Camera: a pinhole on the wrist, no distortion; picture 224 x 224 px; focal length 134.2 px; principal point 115.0 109.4 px. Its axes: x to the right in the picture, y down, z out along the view. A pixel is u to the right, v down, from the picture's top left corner.
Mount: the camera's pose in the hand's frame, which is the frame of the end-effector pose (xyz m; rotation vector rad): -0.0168 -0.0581 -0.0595 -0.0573 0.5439 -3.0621
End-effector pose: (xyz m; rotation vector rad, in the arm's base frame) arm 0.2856 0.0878 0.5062 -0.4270 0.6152 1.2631
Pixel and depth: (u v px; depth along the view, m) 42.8 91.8 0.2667
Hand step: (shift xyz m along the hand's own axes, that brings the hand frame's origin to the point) 0.1368 -0.1116 0.1983
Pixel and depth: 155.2 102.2 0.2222
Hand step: -0.0743 -0.1257 0.1551
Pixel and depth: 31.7 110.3 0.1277
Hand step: 0.0677 -0.0999 0.0576
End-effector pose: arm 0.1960 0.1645 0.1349 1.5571 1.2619 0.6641
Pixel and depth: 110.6 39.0 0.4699
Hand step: 0.0122 0.0123 0.4659
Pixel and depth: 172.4 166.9 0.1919
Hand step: -0.0888 -0.2042 0.0947
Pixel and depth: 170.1 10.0 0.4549
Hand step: -0.1925 0.0949 0.4892
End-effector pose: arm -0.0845 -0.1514 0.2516 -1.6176 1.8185 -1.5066
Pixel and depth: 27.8 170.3 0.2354
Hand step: 0.1484 -0.2336 0.1198
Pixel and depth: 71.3 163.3 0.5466
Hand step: 0.1891 -0.4453 0.3721
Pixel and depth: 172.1 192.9 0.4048
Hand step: -0.1659 -0.4399 0.2388
